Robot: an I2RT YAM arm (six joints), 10 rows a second.
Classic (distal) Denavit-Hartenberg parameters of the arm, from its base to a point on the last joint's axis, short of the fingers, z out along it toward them. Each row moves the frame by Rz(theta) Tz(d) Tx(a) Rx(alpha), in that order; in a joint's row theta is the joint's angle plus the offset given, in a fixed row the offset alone. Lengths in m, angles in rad.
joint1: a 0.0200; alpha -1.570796; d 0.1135; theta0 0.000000
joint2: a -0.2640; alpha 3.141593; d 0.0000; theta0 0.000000
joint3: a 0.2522; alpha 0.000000; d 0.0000; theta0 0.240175
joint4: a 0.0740; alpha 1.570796; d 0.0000; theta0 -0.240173
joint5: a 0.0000; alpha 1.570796; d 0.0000; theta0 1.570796
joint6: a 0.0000; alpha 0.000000; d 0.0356; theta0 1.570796
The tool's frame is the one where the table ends.
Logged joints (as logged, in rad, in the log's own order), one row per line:
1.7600, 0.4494, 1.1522, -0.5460, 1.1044, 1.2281
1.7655, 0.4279, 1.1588, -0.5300, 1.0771, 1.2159
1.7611, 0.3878, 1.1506, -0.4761, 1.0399, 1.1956
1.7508, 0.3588, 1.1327, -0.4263, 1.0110, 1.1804
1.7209, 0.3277, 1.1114, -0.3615, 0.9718, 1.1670
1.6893, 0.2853, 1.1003, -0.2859, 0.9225, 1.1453
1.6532, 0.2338, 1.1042, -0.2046, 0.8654, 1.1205
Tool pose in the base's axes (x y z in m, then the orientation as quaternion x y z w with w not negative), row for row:
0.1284, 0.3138, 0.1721, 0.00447, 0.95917, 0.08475, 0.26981
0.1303, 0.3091, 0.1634, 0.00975, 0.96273, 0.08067, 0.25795
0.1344, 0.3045, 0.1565, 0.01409, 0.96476, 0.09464, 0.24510
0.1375, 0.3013, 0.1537, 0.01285, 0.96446, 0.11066, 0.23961
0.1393, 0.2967, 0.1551, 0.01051, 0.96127, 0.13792, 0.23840
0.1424, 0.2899, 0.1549, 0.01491, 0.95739, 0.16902, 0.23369
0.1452, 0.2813, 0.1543, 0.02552, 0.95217, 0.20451, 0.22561
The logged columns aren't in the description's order. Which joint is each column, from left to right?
Columns, left to right: joint2, joint5, joint6, joint4, joint3, joint1.
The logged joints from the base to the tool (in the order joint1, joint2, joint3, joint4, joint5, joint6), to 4 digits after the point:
1.2281, 1.7600, 1.1044, -0.5460, 0.4494, 1.1522
1.2159, 1.7655, 1.0771, -0.5300, 0.4279, 1.1588
1.1956, 1.7611, 1.0399, -0.4761, 0.3878, 1.1506
1.1804, 1.7508, 1.0110, -0.4263, 0.3588, 1.1327
1.1670, 1.7209, 0.9718, -0.3615, 0.3277, 1.1114
1.1453, 1.6893, 0.9225, -0.2859, 0.2853, 1.1003
1.1205, 1.6532, 0.8654, -0.2046, 0.2338, 1.1042

